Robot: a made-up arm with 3 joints. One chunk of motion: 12 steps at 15 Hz.
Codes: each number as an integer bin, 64 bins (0 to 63) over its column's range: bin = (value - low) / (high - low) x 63, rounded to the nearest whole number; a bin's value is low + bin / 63 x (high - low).
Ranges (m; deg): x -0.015..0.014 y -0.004..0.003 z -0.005..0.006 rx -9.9..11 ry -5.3..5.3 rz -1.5..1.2
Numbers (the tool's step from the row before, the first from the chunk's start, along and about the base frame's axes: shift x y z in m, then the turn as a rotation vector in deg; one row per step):
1: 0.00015 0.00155 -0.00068 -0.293 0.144 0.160
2: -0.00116 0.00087 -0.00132 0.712 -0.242 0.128
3: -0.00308 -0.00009 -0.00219 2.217 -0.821 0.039
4: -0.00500 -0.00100 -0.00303 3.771 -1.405 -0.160
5: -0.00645 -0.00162 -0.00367 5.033 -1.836 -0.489
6: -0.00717 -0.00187 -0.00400 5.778 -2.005 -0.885
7: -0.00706 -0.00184 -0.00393 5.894 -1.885 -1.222
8: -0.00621 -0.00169 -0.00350 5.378 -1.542 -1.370
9: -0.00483 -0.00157 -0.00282 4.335 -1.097 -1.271
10: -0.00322 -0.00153 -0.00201 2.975 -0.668 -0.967
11: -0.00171 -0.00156 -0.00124 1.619 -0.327 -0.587
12: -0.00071 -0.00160 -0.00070 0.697 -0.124 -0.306
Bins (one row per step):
1: 33 50 25 29 32 39
2: 30 44 21 32 30 38
3: 26 35 16 37 27 36
4: 22 27 11 41 23 31
5: 19 21 8 45 21 24
6: 17 19 6 47 20 14
7: 17 19 6 48 20 6
8: 19 21 9 46 22 3
9: 22 22 12 43 25 5
10: 26 22 17 39 28 12
11: 29 22 22 35 30 21
12: 31 22 25 32 31 28

